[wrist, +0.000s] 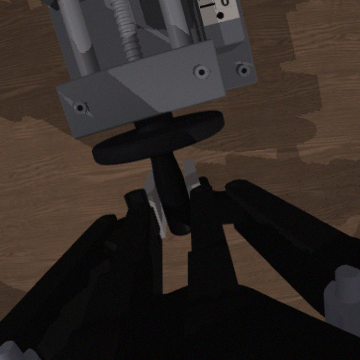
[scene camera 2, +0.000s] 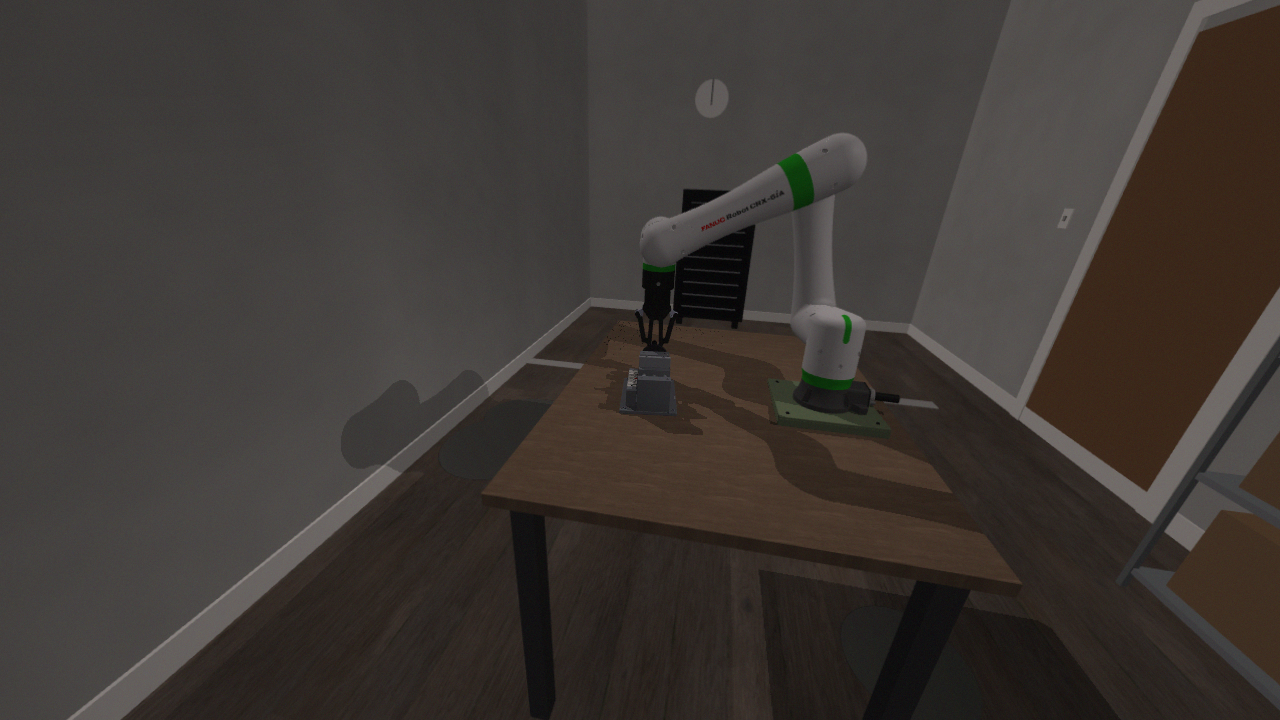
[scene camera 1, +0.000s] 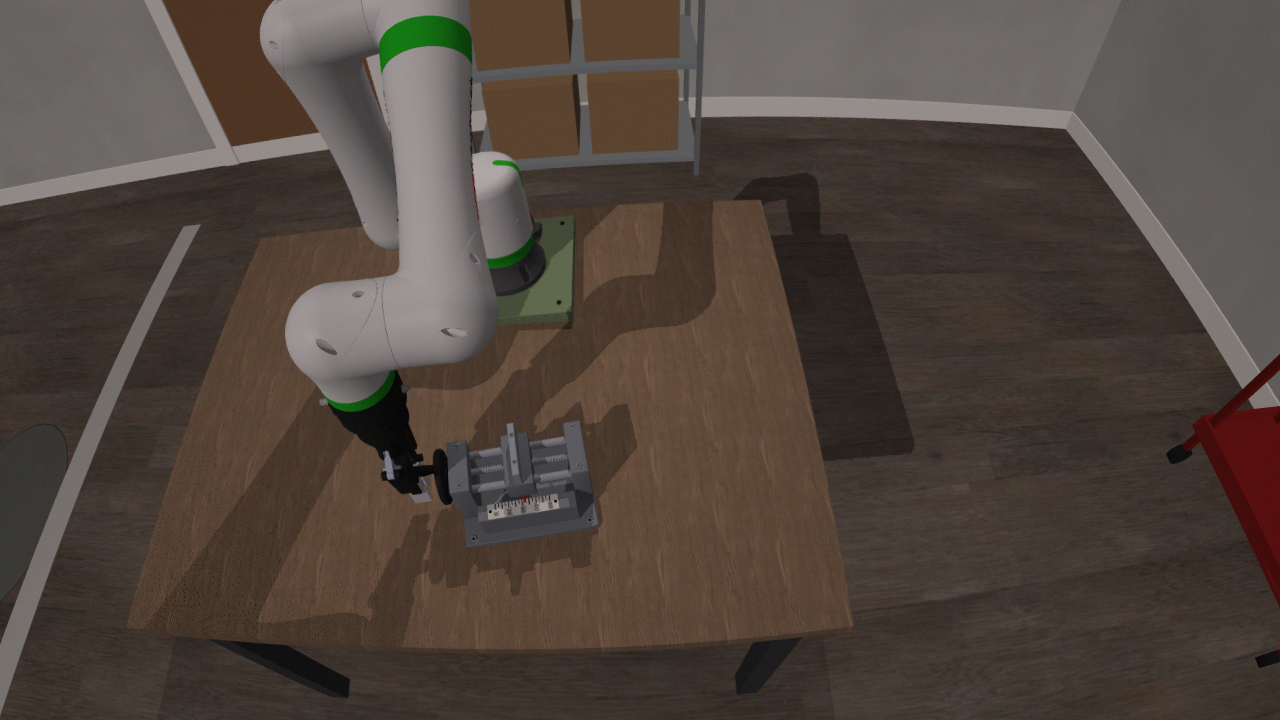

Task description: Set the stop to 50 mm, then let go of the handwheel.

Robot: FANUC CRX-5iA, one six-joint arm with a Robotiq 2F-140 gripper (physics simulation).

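Places are measured from the arm's base along level axes (x ahead, y left, z up), in centimetres.
Where they show: gripper, fingertip midpoint: (scene camera 1: pixel 423 491); arm's base, origin of the base link: (scene camera 2: pixel 821 401) (scene camera 1: pixel 508 267).
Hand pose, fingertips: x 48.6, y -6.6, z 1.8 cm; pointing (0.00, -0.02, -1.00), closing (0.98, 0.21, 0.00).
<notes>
Things, the pixels of their centre, and the offset from my fingertips. "pt": a spot on its surface instead. Level surfaces: height alone.
- grey stop unit, body centre: (scene camera 1: pixel 521 479) (scene camera 2: pixel 649 380) dy +15.5, dx -2.1, dz +1.3 cm
- red pointer, body centre: (scene camera 1: pixel 524 498) dy +16.3, dx +1.2, dz +1.9 cm
- white scale, surface spot: (wrist: pixel 227 14) (scene camera 1: pixel 490 514) pt dy +11.5, dx +4.0, dz +1.8 cm
- black handwheel, surface spot: (wrist: pixel 160 139) (scene camera 1: pixel 437 465) pt dy +4.5, dx -0.5, dz +7.8 cm
- wooden table, its level: dz -3.8 cm
The grey stop unit (scene camera 1: pixel 458 488) (scene camera 2: pixel 654 394) (wrist: pixel 145 90) stands on the table. Its stop block (scene camera 1: pixel 516 462) sits on the guide rods near mid-span. A red pointer (scene camera 1: pixel 524 498) is near the middle of the white scale (scene camera 1: pixel 497 512) (wrist: pixel 227 14); the numbers are too small to read in scene camera 1, and the pointer does not show in the wrist view. The black handwheel (scene camera 1: pixel 441 476) (wrist: pixel 160 139) is on the unit's left end in scene camera 1. My gripper (scene camera 1: pixel 418 475) (scene camera 2: pixel 655 343) (wrist: pixel 174 179) is shut on its handle, with one pale finger pad on each side.
The wooden table (scene camera 1: pixel 698 537) (scene camera 2: pixel 680 488) carries the arm's green base plate (scene camera 1: pixel 556 286) (scene camera 2: pixel 832 423) behind the unit. A shelf rack (scene camera 1: pixel 699 107) with brown boxes stands behind the table. A red cart (scene camera 1: pixel 1248 447) is at the right edge of scene camera 1.
</notes>
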